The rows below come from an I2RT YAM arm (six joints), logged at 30 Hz.
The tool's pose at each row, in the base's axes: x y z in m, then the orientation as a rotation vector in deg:
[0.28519, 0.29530, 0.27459, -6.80, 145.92, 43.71]
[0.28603, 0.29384, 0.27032, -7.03, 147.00, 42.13]
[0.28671, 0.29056, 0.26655, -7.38, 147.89, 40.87]
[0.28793, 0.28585, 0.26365, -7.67, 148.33, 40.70]
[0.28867, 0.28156, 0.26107, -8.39, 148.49, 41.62]
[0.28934, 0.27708, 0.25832, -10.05, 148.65, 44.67]
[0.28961, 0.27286, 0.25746, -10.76, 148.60, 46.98]
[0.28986, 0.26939, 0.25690, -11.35, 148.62, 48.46]
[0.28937, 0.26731, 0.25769, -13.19, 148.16, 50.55]
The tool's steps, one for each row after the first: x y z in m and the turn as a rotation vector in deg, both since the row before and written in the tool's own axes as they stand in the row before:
[0.00117, -0.00353, 0.00269, 1.23, 0.76, -0.25]
[0.00099, -0.00474, 0.00139, 0.95, 0.68, -0.30]
[0.00008, -0.00565, 0.00031, 0.13, 0.45, -0.12]
[0.00039, -0.00504, 0.00010, -0.73, 0.48, -0.24]
[0.00054, -0.00527, 0.00005, -2.34, 1.11, -0.38]
[0.00012, -0.00401, -0.00158, -1.70, 0.58, 0.04]
[0.00003, -0.00319, -0.00150, -1.10, 0.47, -0.04]
[0.00014, -0.00113, -0.00197, -1.78, 0.52, -0.85]

